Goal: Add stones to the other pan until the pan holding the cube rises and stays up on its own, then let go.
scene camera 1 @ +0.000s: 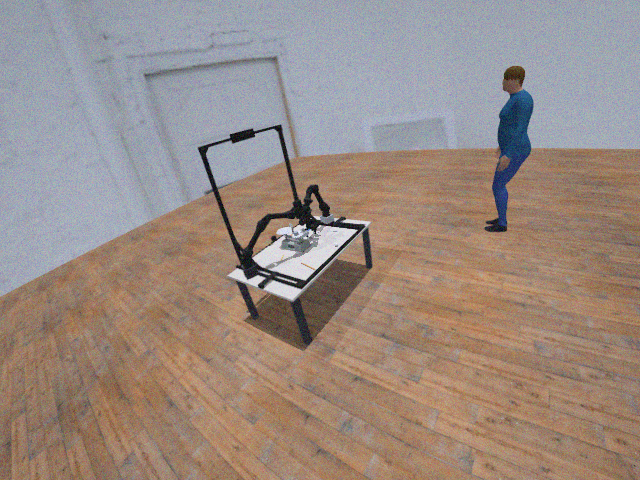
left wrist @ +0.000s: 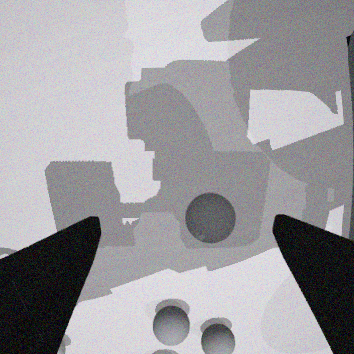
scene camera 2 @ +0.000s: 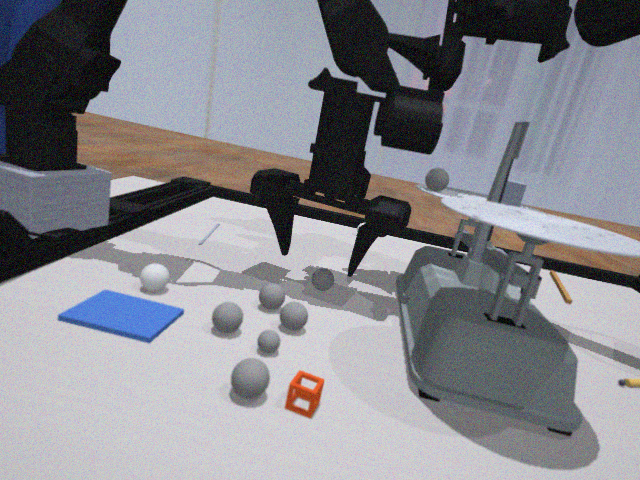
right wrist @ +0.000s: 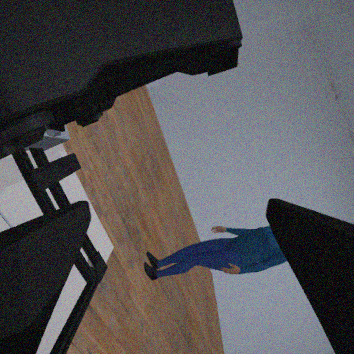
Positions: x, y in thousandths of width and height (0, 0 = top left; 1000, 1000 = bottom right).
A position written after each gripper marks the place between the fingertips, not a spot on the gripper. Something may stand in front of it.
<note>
The right gripper (right wrist: 507, 589) is open, with nothing in its grasp. An orange wire cube (scene camera 2: 490, 826) rests on the table. Also in view: the left gripper (scene camera 2: 495, 553).
The left gripper shows as well in the left wrist view (left wrist: 532, 634). The left wrist view misses the orange wire cube: it is out of frame. The right wrist view misses the orange wire cube: it is out of frame.
</note>
